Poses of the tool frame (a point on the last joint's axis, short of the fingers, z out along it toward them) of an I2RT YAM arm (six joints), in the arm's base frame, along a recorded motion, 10 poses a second.
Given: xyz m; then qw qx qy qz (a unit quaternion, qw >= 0).
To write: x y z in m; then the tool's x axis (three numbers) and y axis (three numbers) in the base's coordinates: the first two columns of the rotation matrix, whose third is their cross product. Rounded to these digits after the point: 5 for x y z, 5 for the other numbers.
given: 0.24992 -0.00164 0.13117 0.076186 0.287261 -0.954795 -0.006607
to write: 0.24992 -0.00164 0.13117 -0.82335 -0.54956 0.14169 -0.54754 0.83487 0.05639
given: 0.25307 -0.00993 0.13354 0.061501 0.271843 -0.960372 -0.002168
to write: 0.25307 -0.00993 0.13354 -0.84464 -0.52241 0.11695 -0.52187 0.85219 0.03760
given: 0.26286 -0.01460 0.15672 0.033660 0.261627 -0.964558 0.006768
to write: 0.26286 -0.01460 0.15672 -0.86084 -0.50425 0.06848 -0.50516 0.86301 0.00456
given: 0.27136 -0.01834 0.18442 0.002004 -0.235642 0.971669 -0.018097
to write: 0.27136 -0.01834 0.18442 -0.88894 -0.45800 0.00463 -0.45786 0.88829 -0.03611
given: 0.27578 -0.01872 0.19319 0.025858 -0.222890 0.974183 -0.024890
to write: 0.27578 -0.01872 0.19319 -0.89930 -0.43556 -0.03929 -0.43298 0.89940 -0.06002
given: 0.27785 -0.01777 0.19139 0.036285 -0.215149 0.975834 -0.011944
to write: 0.27785 -0.01777 0.19139 -0.90479 -0.42077 -0.06568 -0.41903 0.90714 -0.03892
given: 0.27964 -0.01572 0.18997 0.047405 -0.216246 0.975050 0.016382
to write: 0.27964 -0.01572 0.18997 -0.90198 -0.42015 -0.09953 -0.42325 0.90594 0.01144
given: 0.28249 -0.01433 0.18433 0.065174 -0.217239 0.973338 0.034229
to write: 0.28249 -0.01433 0.18433 -0.89712 -0.41843 -0.14174 -0.42736 0.90327 0.03832
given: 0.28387 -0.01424 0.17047 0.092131 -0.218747 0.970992 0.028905
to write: 0.28387 -0.01424 0.17047 -0.88732 -0.41948 -0.19156 -0.43013 0.90263 0.01583
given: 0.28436 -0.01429 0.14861 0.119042 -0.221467 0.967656 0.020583
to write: 0.28436 -0.01429 0.14861 -0.87356 -0.42371 -0.23950 -0.43351 0.90106 -0.01289
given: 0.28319 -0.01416 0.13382 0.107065 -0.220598 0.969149 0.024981
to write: 0.28319 -0.01416 0.13382 -0.87975 -0.42224 -0.21855 -0.43293 0.90142 0.00118
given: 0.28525 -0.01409 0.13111 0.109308 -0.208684 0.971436 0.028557
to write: 0.28525 -0.01409 0.13111 -0.88901 -0.39920 -0.22429 -0.41169 0.91127 0.00986
